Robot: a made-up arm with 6 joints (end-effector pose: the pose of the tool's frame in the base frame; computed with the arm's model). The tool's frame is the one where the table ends. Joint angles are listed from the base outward.
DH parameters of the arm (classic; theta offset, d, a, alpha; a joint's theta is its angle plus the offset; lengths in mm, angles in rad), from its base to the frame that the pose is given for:
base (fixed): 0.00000 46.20 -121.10 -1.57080
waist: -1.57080 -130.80 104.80 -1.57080
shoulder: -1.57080 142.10 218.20 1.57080
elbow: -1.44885 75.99 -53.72 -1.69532
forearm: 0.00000 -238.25 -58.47 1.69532
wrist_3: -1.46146 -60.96 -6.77 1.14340
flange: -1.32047 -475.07 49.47 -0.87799
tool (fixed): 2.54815 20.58 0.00 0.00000
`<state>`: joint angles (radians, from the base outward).
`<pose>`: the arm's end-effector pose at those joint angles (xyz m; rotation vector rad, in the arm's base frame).
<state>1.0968 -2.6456 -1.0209 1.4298 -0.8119 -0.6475</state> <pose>0.0999 -0.2176 -0.6638 1.0502 0.7268 0.4938</pose>
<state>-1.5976 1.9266 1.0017 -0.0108 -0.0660 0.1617</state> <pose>-0.5129 -0.4301 -0.1720 0.2398 2.3298 1.2793</pose>
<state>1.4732 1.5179 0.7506 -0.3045 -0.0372 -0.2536</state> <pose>0.3248 -0.1886 0.3347 -0.6611 -1.2567 0.7239</pose>
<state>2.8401 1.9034 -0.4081 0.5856 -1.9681 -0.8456</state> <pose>-0.8068 -0.0951 -0.0007 1.1728 2.5649 -0.1750</pose>
